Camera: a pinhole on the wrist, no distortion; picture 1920 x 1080 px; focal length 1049.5 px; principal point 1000.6 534.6 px. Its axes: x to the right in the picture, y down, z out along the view. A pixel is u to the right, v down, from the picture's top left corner.
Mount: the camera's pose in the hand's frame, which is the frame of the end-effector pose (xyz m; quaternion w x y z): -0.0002 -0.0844 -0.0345 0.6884 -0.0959 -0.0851 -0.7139
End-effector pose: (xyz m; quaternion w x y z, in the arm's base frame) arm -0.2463 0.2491 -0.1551 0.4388 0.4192 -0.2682 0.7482
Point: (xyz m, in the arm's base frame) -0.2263 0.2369 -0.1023
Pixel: 448.6 886.8
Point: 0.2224 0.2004 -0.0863
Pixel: outside the picture
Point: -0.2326 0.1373 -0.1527
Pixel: 407.7 154.5
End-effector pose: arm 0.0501 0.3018 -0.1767 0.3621 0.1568 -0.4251 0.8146
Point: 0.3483 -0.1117 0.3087
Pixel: 1791.6 310.4
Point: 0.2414 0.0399 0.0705
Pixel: 1602.5 190.2
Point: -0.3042 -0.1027 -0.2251
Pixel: 76.3 554.3
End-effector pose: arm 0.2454 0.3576 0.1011 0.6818 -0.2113 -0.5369 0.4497
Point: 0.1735 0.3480 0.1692
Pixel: 830.2 722.3
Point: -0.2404 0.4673 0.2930
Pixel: 913.0 863.6
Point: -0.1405 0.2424 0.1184
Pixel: 889.8 286.5
